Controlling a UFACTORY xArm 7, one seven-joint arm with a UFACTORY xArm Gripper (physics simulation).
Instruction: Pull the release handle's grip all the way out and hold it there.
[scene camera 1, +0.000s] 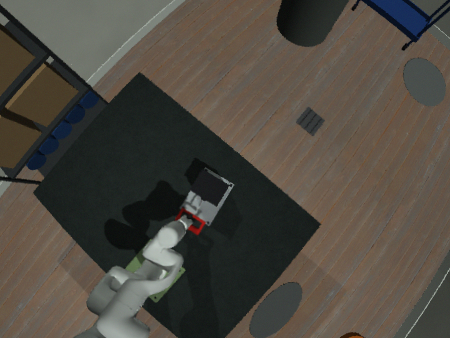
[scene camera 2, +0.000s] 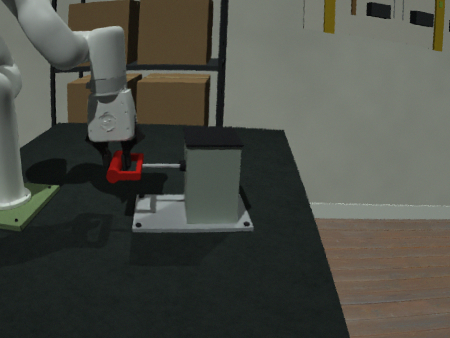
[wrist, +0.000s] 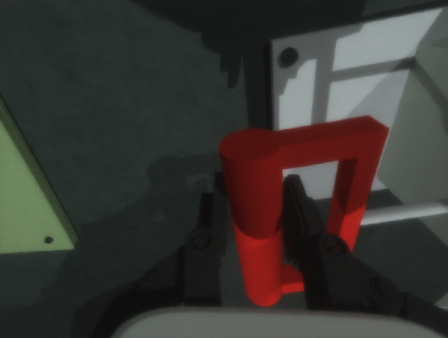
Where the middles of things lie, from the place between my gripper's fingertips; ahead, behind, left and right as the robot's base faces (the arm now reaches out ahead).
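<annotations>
There is the base plate (scene camera 2: 153, 213), and it sits 90 mm below my hand. Measured from that same hand, the plate is also 150 mm ahead and 20 mm to the right.
</annotations>
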